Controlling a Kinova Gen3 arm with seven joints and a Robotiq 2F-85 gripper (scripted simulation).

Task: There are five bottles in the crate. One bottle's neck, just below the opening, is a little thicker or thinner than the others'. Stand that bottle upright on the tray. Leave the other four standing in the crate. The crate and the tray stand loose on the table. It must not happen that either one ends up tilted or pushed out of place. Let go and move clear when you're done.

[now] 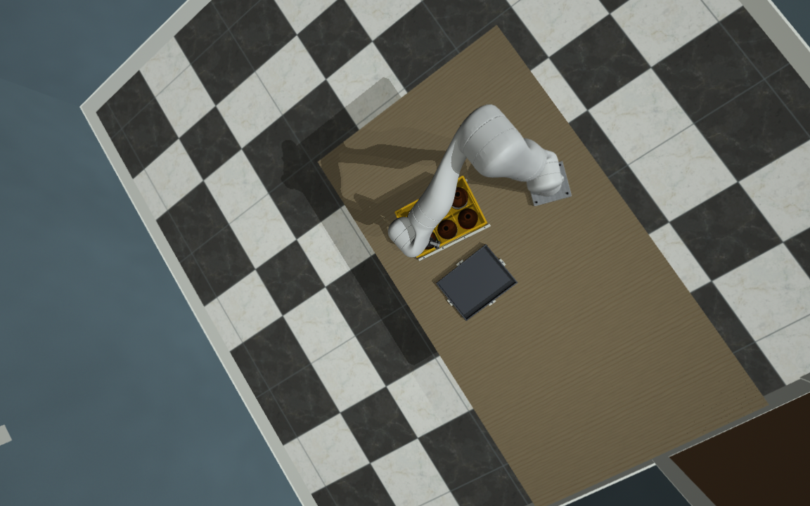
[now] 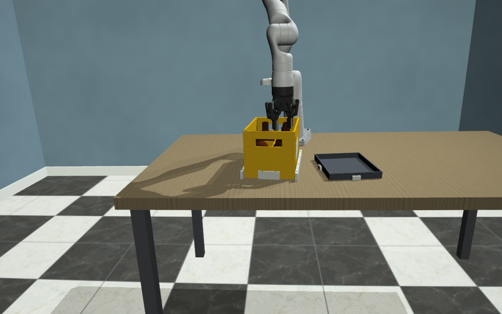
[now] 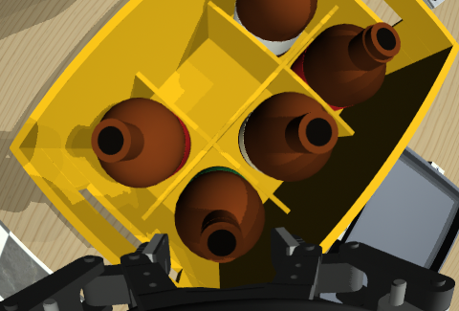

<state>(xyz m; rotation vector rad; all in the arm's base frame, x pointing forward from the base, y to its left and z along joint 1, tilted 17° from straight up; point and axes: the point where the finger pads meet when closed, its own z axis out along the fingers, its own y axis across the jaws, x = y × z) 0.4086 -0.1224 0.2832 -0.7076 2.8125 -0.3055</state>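
Now: hand 10 cm above the yellow crate, 9 cm past it and 2 cm to the left of it. From my hand the other things lie so: brown bottle: 17 cm behind, 10 cm below, 5 cm to the left; dark tray: 25 cm to the left, 17 cm below, 2 cm behind.
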